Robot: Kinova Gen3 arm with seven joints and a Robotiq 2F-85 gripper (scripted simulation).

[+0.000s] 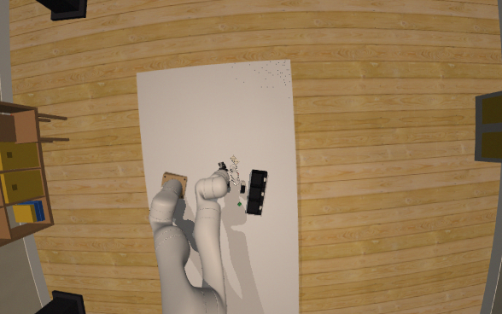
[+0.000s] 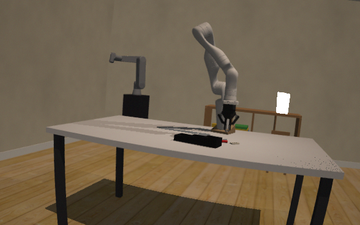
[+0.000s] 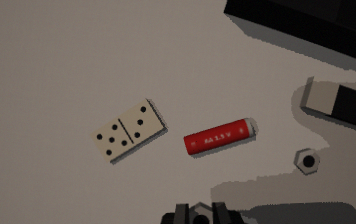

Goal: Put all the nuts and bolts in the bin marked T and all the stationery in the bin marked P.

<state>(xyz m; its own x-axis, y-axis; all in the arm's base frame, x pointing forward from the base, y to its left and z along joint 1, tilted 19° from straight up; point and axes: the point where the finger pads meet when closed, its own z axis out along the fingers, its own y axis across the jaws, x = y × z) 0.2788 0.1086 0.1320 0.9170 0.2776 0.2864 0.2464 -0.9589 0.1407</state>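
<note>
Right now the black double bin is 17 cm ahead of my hand, 12 cm to the right of it and 6 cm below it. The rest, counted from my hand: domino (8 cm below, 6 cm to the left, 3 cm ahead); black eraser (9 cm to the right, 9 cm ahead, 7 cm below); red battery (7 cm below, 4 cm ahead, 1 cm to the right).
</note>
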